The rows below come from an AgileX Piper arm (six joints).
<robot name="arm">
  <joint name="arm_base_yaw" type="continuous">
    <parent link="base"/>
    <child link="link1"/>
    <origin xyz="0 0 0.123" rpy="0 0 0"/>
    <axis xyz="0 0 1"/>
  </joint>
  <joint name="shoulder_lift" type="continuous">
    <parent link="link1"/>
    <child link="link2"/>
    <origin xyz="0 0 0" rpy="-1.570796 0 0"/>
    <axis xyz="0 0 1"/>
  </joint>
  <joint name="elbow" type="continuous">
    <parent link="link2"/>
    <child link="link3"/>
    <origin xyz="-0.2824 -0.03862 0" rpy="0 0 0"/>
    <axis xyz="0 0 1"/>
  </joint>
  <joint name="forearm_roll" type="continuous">
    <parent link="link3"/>
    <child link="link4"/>
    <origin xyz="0.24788 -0.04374 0" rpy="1.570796 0 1.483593"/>
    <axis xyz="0 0 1"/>
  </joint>
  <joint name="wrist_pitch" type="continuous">
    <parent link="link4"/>
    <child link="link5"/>
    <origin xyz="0 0 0" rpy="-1.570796 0 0"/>
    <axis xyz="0 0 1"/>
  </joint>
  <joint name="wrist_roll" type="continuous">
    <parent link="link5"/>
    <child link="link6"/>
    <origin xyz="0 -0.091 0" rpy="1.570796 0 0"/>
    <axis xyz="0 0 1"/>
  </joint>
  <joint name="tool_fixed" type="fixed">
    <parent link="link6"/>
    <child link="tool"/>
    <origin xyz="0 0 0" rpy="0 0 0"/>
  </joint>
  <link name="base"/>
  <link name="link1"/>
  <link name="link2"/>
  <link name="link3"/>
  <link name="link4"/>
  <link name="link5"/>
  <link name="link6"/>
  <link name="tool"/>
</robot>
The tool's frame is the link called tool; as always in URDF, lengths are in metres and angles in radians. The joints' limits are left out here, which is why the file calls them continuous.
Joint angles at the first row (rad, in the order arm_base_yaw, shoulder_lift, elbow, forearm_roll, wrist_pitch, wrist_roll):
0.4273 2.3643 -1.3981 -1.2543 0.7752 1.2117
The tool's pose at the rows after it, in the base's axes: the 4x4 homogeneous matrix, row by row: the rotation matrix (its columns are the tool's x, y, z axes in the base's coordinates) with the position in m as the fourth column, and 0 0 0 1 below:
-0.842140 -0.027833 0.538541 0.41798; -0.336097 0.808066 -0.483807 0.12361; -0.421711 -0.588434 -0.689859 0.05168; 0 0 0 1
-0.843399 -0.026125 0.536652 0.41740; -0.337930 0.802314 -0.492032 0.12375; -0.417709 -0.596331 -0.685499 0.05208; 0 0 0 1
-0.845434 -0.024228 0.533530 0.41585; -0.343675 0.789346 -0.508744 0.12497; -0.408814 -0.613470 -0.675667 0.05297; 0 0 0 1
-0.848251 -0.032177 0.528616 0.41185; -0.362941 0.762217 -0.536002 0.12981; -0.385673 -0.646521 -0.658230 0.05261; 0 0 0 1
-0.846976 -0.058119 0.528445 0.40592; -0.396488 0.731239 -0.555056 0.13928; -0.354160 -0.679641 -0.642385 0.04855; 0 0 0 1
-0.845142 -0.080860 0.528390 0.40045; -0.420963 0.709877 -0.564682 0.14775; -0.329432 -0.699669 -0.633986 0.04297; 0 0 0 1
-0.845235 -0.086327 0.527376 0.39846; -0.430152 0.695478 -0.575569 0.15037; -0.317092 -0.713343 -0.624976 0.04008; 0 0 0 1
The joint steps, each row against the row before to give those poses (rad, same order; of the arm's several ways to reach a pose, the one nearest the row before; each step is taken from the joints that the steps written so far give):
-0.0008 0.0000 0.0000 -0.0008 -0.0030 -0.0120
0.0024 0.0000 0.0000 -0.0001 0.0109 -0.0022
0.0074 0.0000 0.0000 0.0000 0.0239 -0.0048
0.0201 0.0048 0.0000 0.0001 0.0429 -0.0127
0.0313 0.0136 0.0000 -0.0025 0.0379 -0.0142
0.0267 0.0156 0.0000 0.0000 0.0230 -0.0061
0.0101 0.0101 -0.0021 -0.0033 0.0172 -0.0008

